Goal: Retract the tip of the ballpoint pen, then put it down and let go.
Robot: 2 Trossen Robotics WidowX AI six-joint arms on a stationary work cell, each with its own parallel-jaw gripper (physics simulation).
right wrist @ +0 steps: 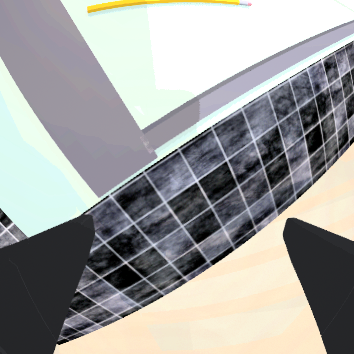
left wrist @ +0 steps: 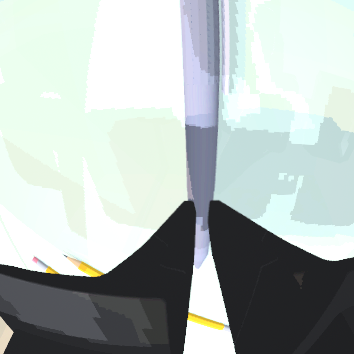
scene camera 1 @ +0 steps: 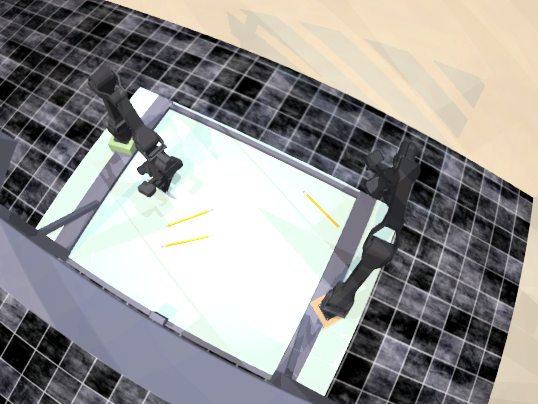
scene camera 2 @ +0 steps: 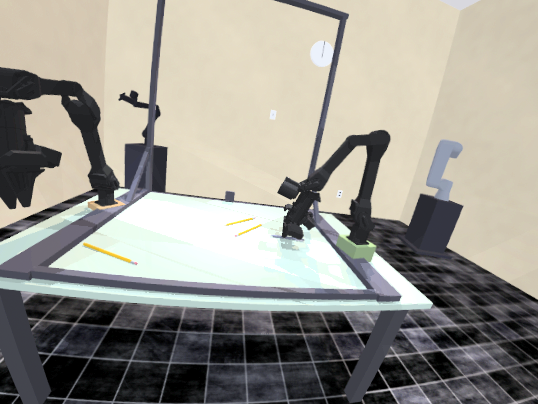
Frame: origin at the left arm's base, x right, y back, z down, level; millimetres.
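Seen in the pictures: left gripper, fingertip midpoint: (left wrist: 200, 210) (scene camera 1: 165, 191) (scene camera 2: 283, 236); right gripper, fingertip midpoint: (right wrist: 192, 228) (scene camera 2: 19, 208); left arm's base at its link origin: (scene camera 1: 123, 135) (scene camera 2: 357, 240); right arm's base at its link origin: (scene camera 1: 330, 308) (scene camera 2: 106, 202).
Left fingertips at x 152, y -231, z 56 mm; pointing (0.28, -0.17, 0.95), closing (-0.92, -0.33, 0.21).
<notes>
Pixels of each thing's top centre, then the offset from my left fingertips to it. "spot": a spot on its surface instead.
- lavender-grey ballpoint pen at its top centre: (left wrist: 202, 178) dx -7, dy +18, dz -4 mm
- third pencil at its top centre: (scene camera 2: 109, 252) (scene camera 1: 321, 208) dx -97, dy -569, dz +1 mm
- dark frame bar at a spot on its surface: (scene camera 2: 200, 289) (scene camera 1: 272, 150) spot: dx -278, dy -336, dz -7 mm
The lavender-grey ballpoint pen (left wrist: 201, 100) lies between the fingers of my left gripper (left wrist: 200, 210) (scene camera 2: 292, 236), which is shut on it near its pointed end. A small part of the pen (scene camera 1: 172, 195) (scene camera 2: 278, 236) shows beside the fingers in the scene views, low at the table top. In the left wrist view the pen's cone sticks out below the fingertips, the clip shows on its right side, and the button end is out of the picture at the top. My right gripper (right wrist: 192, 228) (scene camera 2: 18, 204) is open and empty, raised near the table's corner.
Two yellow pencils (scene camera 1: 189, 218) (scene camera 1: 187, 241) lie near the left gripper. A third pencil (scene camera 1: 321, 209) (scene camera 2: 110, 253) (right wrist: 170, 2) lies toward the right arm. A dark frame bar (scene camera 1: 270, 146) (scene camera 2: 200, 289) runs along the table edge.
</notes>
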